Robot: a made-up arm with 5 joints.
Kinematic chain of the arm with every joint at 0, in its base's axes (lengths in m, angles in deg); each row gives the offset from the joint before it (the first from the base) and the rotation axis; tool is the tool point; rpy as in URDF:
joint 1: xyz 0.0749 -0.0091 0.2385 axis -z
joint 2: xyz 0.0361 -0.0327 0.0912 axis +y
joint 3: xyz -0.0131 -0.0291 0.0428 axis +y
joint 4: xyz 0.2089 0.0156 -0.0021 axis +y
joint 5: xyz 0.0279 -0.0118 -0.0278 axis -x
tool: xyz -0.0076 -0.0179 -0.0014 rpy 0 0 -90
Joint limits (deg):
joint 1: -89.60..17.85
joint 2: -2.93..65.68
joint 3: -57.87..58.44
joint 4: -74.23..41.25
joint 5: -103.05..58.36
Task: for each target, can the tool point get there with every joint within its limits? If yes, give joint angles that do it. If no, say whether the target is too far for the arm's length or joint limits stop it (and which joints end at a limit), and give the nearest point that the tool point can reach.
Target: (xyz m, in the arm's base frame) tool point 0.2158 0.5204 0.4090
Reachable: no: too far | nearest point 0.1593 0.3082 0.3749 | short by 0.222 m
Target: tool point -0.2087 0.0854 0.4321
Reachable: no: joint limits stop it (at a limit: joint 1, joint 2, joint 3) | nearest point -0.0224 -0.0348 0.2223 | short by 0.305 m
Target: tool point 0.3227 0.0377 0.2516
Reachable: yes | joints -28.20 29.60 -4.95 3.19 9.29
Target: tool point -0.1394 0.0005 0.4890
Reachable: no: joint limits stop it (at a limit: joint 1, joint 2, joint 3, joint 4) | nearest point -0.0194 -0.0396 0.2266 | short by 0.291 m
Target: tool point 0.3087 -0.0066 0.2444
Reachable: yes | joints -19.55 16.49 9.86 9.87 0.19
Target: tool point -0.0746 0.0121 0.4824
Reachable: no: joint limits stop it (at a limit: joint 1, joint 2, joint 3, joint 4, joint 5) | nearest point 0.1286 0.1493 0.5176 | short by 0.248 m
